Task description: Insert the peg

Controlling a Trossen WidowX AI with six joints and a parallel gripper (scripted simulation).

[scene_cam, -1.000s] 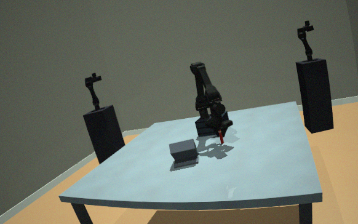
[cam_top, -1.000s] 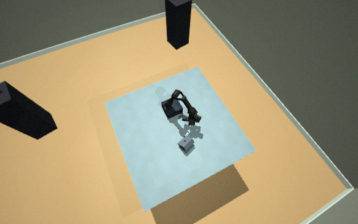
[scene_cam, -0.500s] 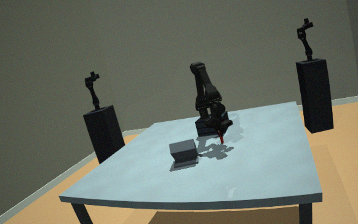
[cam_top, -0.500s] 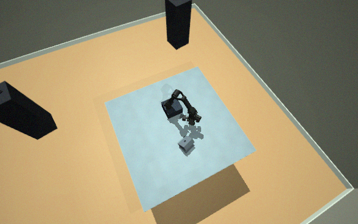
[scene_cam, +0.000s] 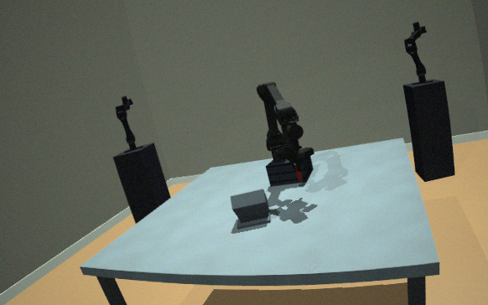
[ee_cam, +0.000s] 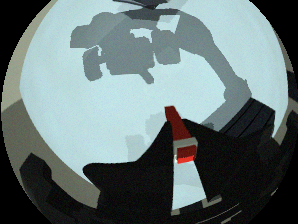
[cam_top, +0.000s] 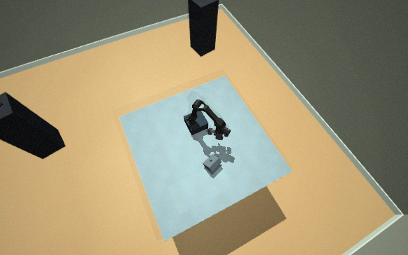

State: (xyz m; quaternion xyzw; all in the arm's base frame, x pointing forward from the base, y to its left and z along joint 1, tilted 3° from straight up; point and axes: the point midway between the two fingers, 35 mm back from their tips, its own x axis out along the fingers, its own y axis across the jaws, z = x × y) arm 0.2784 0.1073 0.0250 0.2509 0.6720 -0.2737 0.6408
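Now: the grey sloped panel block 19 cm to the right of my gripper tip, 17 cm ahead of it and 4 cm below it. From my gripper tip the other things lie so: red peg: 2 cm above.
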